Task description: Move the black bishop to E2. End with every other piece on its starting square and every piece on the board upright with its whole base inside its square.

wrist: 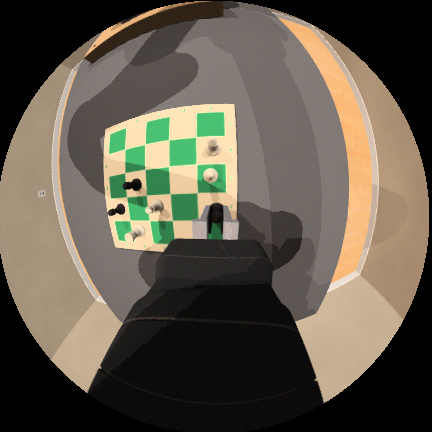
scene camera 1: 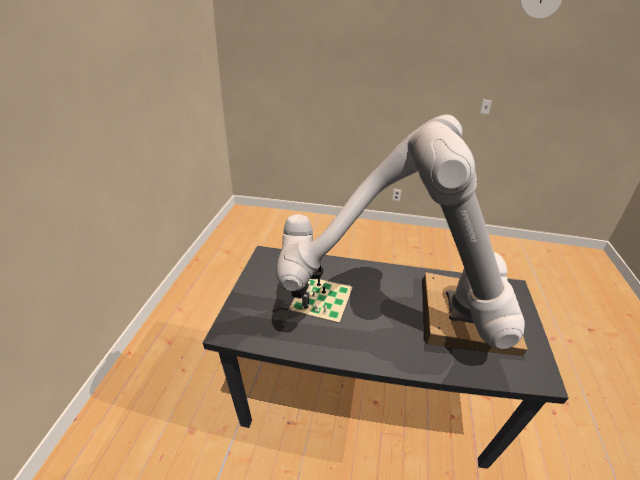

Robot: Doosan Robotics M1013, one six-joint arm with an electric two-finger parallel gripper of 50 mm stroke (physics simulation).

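Seen in the pictures: gripper, fingertip midpoint: (wrist: 216, 213) (scene camera 1: 305, 304); arm's base at its link origin: (scene camera 1: 468, 308).
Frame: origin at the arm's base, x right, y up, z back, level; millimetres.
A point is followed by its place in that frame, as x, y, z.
Note:
My gripper (scene camera 1: 305, 301) @(-104, -15, -670) (wrist: 216, 213) @(-104, -15, -670) is shut on the black bishop (wrist: 216, 213) @(-106, 9, -664), over the E2 side of the board (scene camera 1: 333, 314) @(-111, -37, -553) (wrist: 184, 126) @(-75, -37, -550), near the E1 edge. The fingers hide most of the bishop, and whether its base touches the board cannot be told. A white pawn (wrist: 210, 175) @(-104, -6, -625) stands on E3 and a taller white piece (wrist: 213, 147) @(-110, -21, -591) on E4. A black piece (scene camera 1: 324, 290) @(8, -25, -615) (wrist: 134, 185) @(5, -26, -619) stands on B3, another black piece (scene camera 1: 318, 283) @(45, -25, -650) (wrist: 118, 210) @(46, -26, -651) on A2. A white piece (scene camera 1: 313, 292) @(-25, -16, -656) (wrist: 156, 206) @(-25, -26, -654) is on C2, another white piece (wrist: 135, 233) @(17, -18, -687) on B1.
The board lies on the dark table (scene camera 1: 382, 330) @(-149, -43, -348) (wrist: 260, 100) @(-189, -44, -512). The arm's wooden base block (scene camera 1: 434, 294) @(52, 6, -144) (wrist: 165, 25) is at the table's far right in the scene view. The white pawn on E3 is the standing piece nearest my fingers.

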